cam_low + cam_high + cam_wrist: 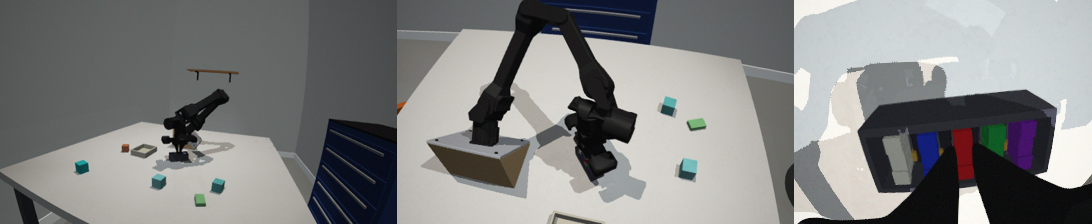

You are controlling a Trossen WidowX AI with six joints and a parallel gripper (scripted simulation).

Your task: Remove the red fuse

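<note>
My gripper tip is 220 mm to the left of the grey tray, 30 mm above it and 20 mm past it. Also, from my gripper tip: red fuse: 10 mm below; then orange cube: 330 mm to the right, 20 mm below; then green block: 340 mm ahead, 160 mm to the left, 30 mm below.
</note>
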